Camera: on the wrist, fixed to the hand. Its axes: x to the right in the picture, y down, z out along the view.
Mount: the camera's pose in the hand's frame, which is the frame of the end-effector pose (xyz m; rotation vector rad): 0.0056 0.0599 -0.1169 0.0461 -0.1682 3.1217
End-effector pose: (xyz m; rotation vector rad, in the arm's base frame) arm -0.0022 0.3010 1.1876 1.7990 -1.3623 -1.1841
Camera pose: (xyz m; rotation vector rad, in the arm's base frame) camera 0.0775 0.2703 1.2875 -1.3228 -1.7643 0.6544
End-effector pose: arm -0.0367 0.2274 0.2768 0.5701 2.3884 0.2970
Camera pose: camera -0.0969 0.2752 0.3834 -2.7867 0.6836 -0.9147
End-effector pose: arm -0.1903 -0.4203 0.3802 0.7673 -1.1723 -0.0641
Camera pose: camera -0.1093 -0.3185 0.3991 -1.6517 -1.2496 2.3596
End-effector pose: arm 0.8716 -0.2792 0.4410 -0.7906 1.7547 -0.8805
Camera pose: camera 0.7526 -0.2285 0.4178 1.7800 0.7524 1.2438
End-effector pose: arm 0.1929 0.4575 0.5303 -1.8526 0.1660 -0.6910
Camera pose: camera 0.1478 0.3364 0.5059 0.1490 1.9732 1.5445
